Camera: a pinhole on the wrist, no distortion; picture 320 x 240 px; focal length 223.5 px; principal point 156.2 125.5 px. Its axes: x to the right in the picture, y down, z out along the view. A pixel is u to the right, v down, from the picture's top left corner.
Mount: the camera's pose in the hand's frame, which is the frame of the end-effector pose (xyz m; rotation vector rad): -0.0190 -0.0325 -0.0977 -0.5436 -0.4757 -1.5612
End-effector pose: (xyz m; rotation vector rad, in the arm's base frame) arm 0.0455 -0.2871 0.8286 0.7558 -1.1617 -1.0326
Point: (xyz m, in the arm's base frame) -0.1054 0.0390 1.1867
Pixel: 100.1 41.2
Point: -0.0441 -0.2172 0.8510
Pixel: 244.7 62.9
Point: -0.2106 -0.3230 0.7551
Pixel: outside the picture
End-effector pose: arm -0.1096 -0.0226 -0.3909 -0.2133 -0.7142 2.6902
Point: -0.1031 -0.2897 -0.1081
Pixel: 260.1 63.2
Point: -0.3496 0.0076 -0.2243
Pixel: outside the picture
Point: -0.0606 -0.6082 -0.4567
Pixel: 58.8 10.3
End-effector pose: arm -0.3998 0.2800 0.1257 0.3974 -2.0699 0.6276
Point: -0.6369 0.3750 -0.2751
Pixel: 142.3 25.5
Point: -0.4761 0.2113 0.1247
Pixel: 293.5 202.3
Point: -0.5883 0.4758 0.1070
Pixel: 25.7 186.1
